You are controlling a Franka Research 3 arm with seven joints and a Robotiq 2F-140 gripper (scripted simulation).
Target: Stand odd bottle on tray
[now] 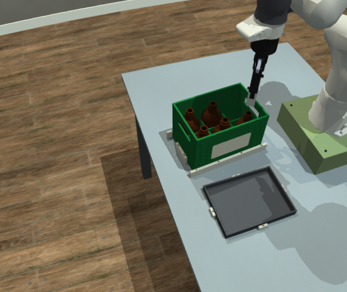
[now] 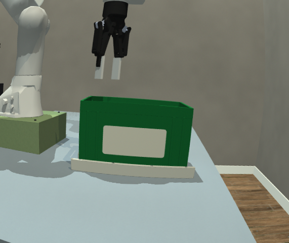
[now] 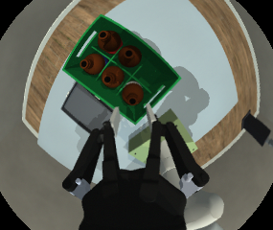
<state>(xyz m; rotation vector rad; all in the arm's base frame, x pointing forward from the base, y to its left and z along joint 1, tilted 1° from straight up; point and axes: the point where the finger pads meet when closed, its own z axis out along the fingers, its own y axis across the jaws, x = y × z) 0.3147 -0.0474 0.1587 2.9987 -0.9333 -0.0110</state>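
Right now my hand is 90 mm short of the green crate, 30 mm to the left of it and 180 mm above it. From my hand the other things lie so: dark tray: 70 mm ahead, 240 mm to the left, 250 mm below; bottle: 100 mm ahead, 70 mm to the right, 170 mm below.
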